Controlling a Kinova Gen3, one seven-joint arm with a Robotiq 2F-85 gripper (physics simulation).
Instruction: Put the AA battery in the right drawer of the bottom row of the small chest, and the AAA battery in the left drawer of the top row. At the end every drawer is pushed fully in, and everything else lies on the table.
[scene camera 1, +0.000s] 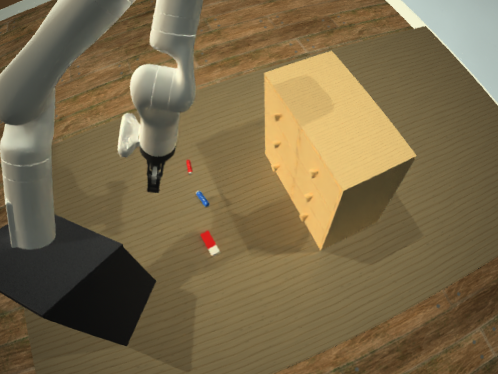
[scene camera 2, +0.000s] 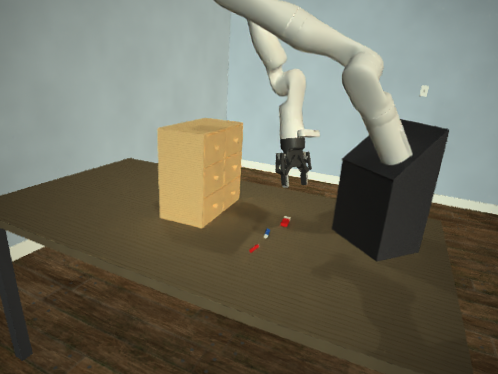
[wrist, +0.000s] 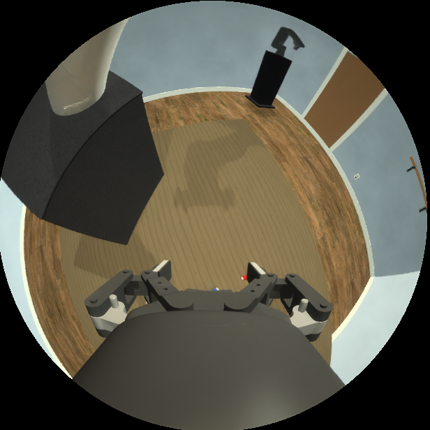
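Pixels of known places: gripper, fingertip midpoint: (scene camera 1: 155, 170) (scene camera 2: 295, 186); arm's base, link origin: (scene camera 1: 33, 235) (scene camera 2: 395, 154).
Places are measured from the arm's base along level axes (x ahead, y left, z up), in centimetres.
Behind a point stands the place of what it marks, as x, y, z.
Note:
The small wooden chest (scene camera 1: 360, 120) {69.0, -5.7, 1.1} (scene camera 2: 181, 175) {65.6, 14.7, -13.9} has two columns of three drawers, all looking pushed in. The blue battery (scene camera 1: 202, 199) {35.5, 8.4, -30.4} (scene camera 2: 267, 233) {35.0, 10.0, -30.4} (wrist: 215, 289), the larger and apparently the AA, lies on the table in front of the chest. The thinner red battery (scene camera 1: 189, 166) {36.0, 19.9, -30.8} (scene camera 2: 254, 248) {35.7, 20.5, -31.0} (wrist: 244, 277), apparently the AAA, lies beside it. In the wrist view both are partly hidden by the gripper. My gripper (scene camera 1: 153, 190) (scene camera 2: 295, 185) {27.3, 10.4, -12.0} (wrist: 208, 270) is open and empty, pointing down above the table, on the side of the batteries away from the chest.
A red and white block (scene camera 1: 208, 241) {32.3, -3.4, -30.5} (scene camera 2: 285, 221) {32.2, -2.3, -30.4} lies on the table (scene camera 1: 280, 310) {41.0, -27.1, -31.8} (scene camera 2: 300, 280) {18.8, 29.8, -31.8} (wrist: 210, 235), in line with the batteries. The arm's black pedestal (scene camera 1: 100, 280) {10.1, -12.8, -3.5} (scene camera 2: 365, 210) {5.6, 3.6, -18.2} (wrist: 105, 185) stands across from the drawer fronts.

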